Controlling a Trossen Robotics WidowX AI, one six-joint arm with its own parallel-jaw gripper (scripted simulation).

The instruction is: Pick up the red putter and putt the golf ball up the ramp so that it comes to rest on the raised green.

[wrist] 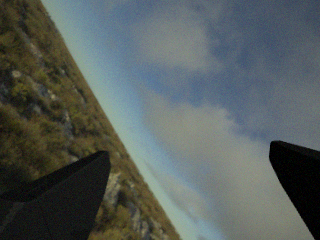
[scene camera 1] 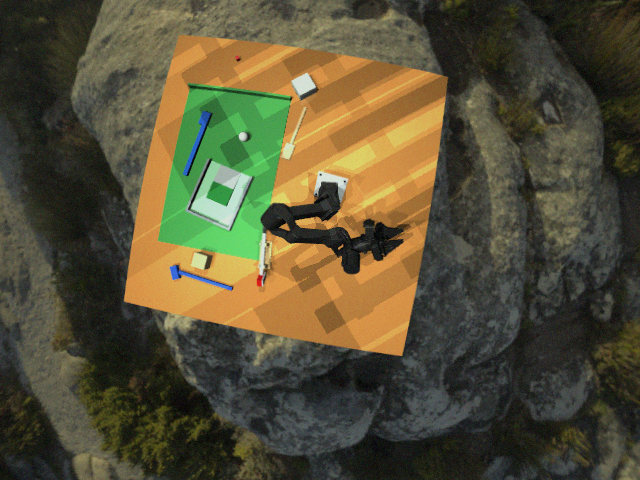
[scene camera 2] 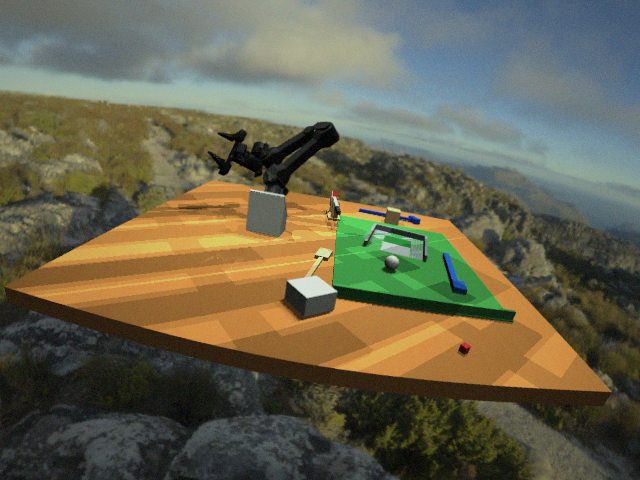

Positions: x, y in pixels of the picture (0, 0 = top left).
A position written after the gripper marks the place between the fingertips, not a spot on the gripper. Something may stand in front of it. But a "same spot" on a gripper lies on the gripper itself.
Labels:
gripper: wrist 188, 155; scene camera 1; scene camera 2
same spot on gripper: (scene camera 2: 241, 156) = (scene camera 1: 368, 219)

